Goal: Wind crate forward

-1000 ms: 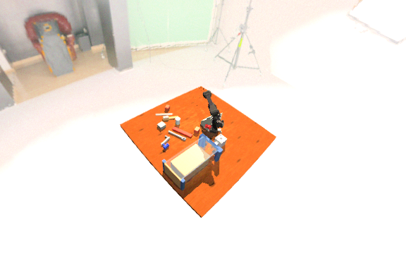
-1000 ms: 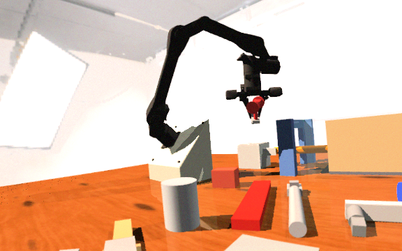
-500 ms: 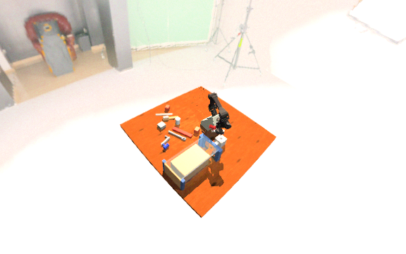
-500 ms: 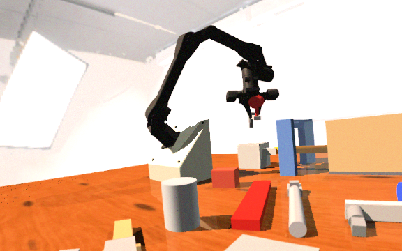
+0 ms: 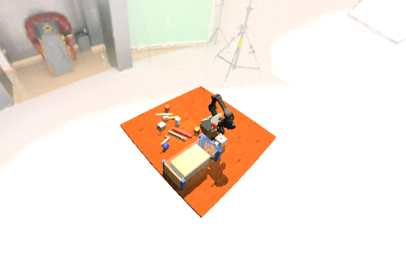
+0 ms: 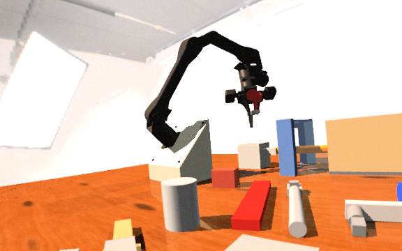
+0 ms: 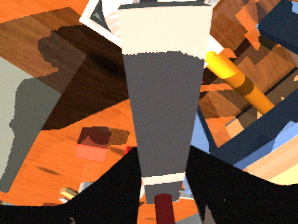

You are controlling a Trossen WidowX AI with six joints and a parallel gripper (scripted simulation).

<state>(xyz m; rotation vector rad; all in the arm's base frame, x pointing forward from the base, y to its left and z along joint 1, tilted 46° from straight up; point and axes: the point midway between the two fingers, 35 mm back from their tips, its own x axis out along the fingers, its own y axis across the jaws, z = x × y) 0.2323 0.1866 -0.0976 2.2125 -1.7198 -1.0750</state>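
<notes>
Now: the red knob 50 mm above my gripper tip, 30 mm to the right of it and 20 mm ahead of it. The rest, counted from my gripper tip: winch 160 mm below, 50 mm behind, 40 mm to the left; frame 120 mm ahead, 90 mm below, 50 mm to the left; clear-panelled cubby 370 mm ahead, 80 mm below, 40 mm to the left.
</notes>
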